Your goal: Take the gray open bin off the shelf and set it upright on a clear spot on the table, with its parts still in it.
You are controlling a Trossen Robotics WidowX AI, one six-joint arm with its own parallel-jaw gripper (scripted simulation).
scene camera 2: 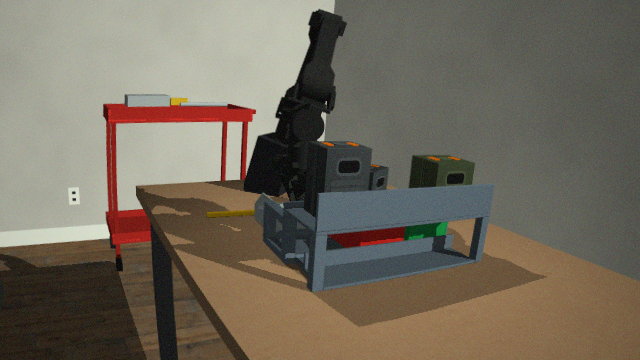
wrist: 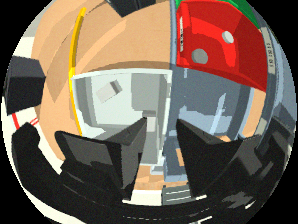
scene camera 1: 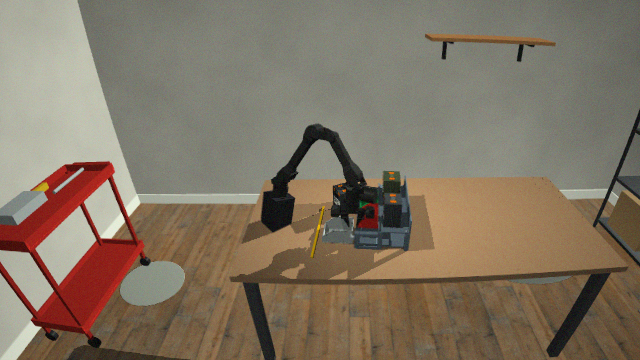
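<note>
Through the wrist view I can see my gripper (wrist: 161, 122), and a gray bin (wrist: 137, 92) is there as well. Scene camera 2 gives me a red bin (scene camera 2: 380, 236) and a dark gray box (scene camera 2: 341, 166).
</note>
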